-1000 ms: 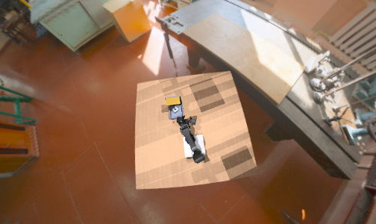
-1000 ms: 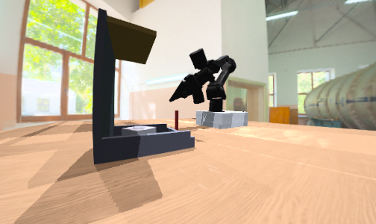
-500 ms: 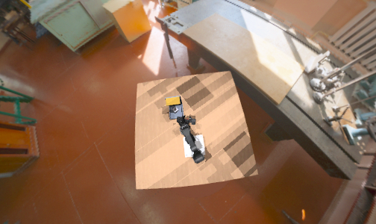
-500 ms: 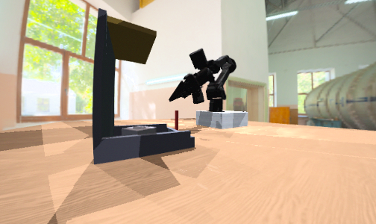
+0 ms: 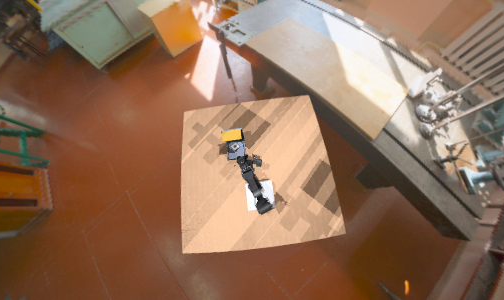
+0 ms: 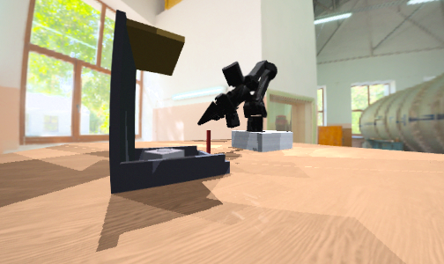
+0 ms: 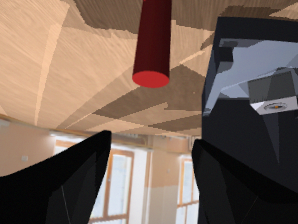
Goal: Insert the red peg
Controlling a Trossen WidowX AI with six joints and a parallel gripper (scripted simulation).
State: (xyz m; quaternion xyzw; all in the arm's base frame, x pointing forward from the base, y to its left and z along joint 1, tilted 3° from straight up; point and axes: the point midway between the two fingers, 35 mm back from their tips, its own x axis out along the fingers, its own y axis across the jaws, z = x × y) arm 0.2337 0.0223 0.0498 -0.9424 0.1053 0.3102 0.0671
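Right now my gripper tip is 60 mm above the red peg and 30 mm past it. Round my gripper tip: back wall (170 mm ahead, 130 mm to the left, 20 mm above); yellow-brown roof (130 mm to the left, 130 mm ahead, 120 mm above).
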